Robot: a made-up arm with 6 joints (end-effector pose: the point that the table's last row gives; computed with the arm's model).
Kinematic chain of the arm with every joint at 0, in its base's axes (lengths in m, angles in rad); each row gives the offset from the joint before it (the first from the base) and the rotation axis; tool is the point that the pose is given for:
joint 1: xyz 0 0 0.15 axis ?
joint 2: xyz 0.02 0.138 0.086 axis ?
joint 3: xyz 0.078 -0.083 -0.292 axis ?
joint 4: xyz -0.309 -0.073 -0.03 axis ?
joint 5: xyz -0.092 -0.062 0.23 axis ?
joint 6: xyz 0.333 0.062 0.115 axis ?
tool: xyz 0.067 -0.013 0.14
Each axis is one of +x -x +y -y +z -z.
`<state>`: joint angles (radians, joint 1 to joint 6).
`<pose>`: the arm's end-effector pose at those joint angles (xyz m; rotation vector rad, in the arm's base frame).
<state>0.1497 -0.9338 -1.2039 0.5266 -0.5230 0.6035</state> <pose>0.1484 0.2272 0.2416 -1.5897 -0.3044 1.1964</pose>
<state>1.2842 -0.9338 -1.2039 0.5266 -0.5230 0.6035</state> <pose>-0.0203 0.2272 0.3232 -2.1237 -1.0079 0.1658</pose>
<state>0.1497 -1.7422 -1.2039 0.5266 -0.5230 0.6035</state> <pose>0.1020 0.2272 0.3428 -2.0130 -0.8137 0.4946</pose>
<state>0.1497 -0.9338 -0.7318 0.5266 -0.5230 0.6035</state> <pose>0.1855 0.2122 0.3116 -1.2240 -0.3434 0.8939</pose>
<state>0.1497 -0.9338 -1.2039 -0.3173 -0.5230 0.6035</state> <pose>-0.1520 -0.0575 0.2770 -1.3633 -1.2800 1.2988</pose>
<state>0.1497 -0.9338 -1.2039 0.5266 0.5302 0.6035</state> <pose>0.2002 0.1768 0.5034 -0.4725 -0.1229 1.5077</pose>
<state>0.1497 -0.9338 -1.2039 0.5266 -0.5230 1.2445</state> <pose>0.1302 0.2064 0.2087 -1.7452 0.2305 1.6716</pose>
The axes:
joint 1: -y
joint 2: +y
joint 3: -z
joint 4: +y
joint 5: +x
joint 6: +z

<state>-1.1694 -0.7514 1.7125 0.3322 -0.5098 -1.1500</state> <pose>0.1445 -0.0239 0.1662 -1.1229 0.7405 -2.5612</pose>
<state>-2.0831 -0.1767 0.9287 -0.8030 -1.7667 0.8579</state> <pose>-0.0065 0.2404 0.0542 -1.9804 2.1840 1.0459</pose>
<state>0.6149 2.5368 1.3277 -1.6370 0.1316 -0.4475</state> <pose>0.0010 0.8087 0.4969 -1.1974 -0.0109 -0.1369</pose>
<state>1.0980 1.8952 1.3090 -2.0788 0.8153 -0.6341</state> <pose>-0.5650 0.7565 0.3270 -0.3006 -1.1470 -0.3160</pose>
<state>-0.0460 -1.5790 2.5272 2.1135 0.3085 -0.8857</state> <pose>0.8237 0.2529 0.1978 2.2389 1.4344 0.3823</pose>
